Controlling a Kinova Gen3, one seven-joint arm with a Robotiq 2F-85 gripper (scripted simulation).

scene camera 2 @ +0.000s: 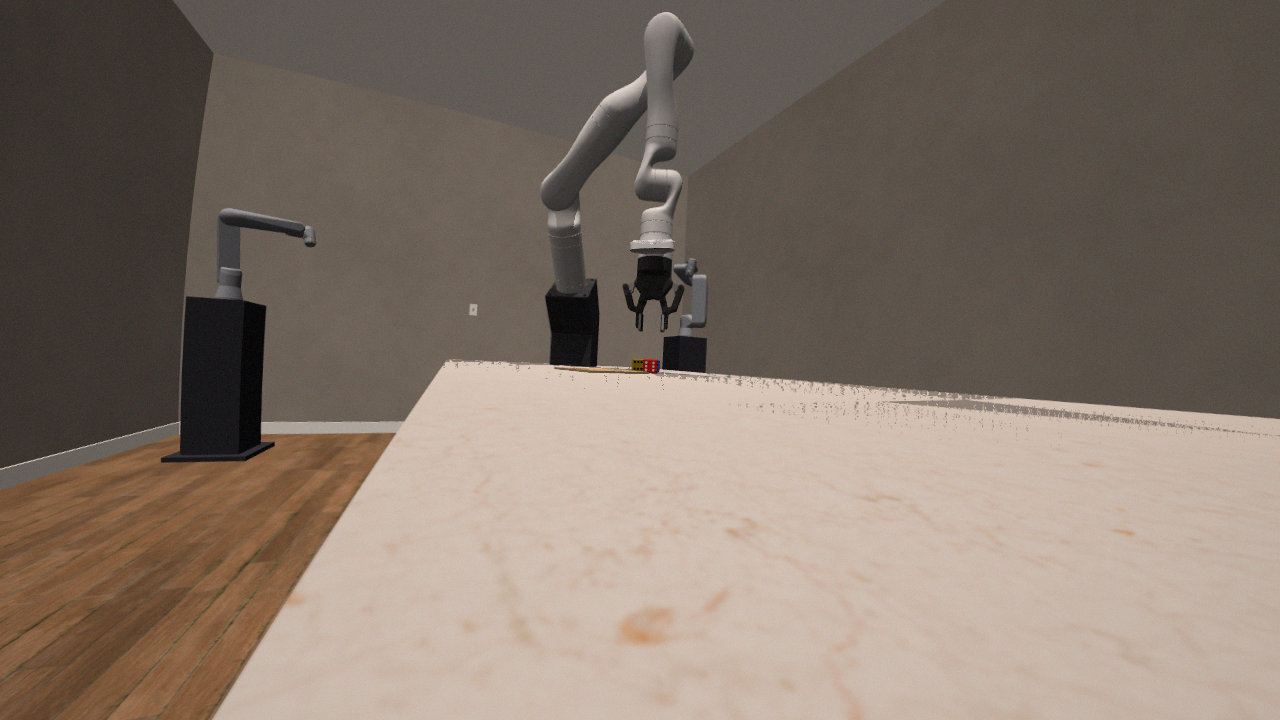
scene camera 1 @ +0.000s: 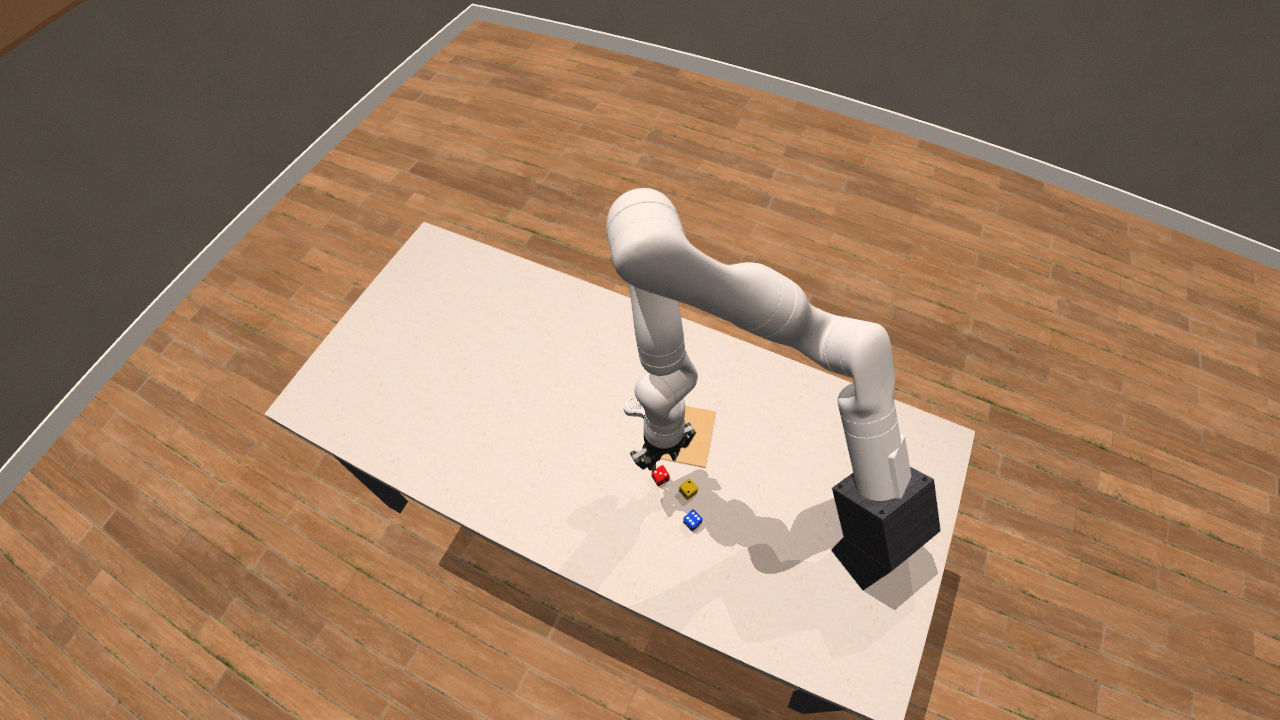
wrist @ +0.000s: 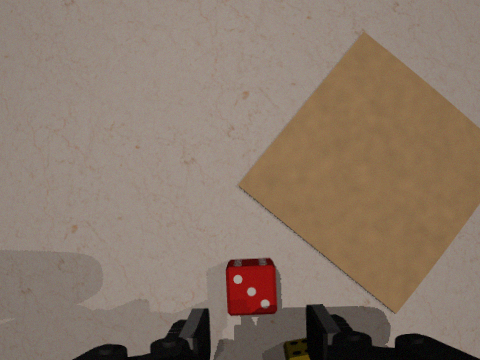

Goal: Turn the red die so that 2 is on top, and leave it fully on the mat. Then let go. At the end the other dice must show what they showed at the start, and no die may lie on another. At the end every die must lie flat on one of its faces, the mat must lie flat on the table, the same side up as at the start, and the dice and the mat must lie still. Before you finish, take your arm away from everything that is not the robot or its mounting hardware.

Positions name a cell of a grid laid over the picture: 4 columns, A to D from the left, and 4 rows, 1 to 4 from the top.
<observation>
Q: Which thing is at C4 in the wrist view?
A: My gripper.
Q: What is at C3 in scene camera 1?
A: A tan mat.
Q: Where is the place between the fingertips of my gripper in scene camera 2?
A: C2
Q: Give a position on a tan mat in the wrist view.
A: D2
</observation>
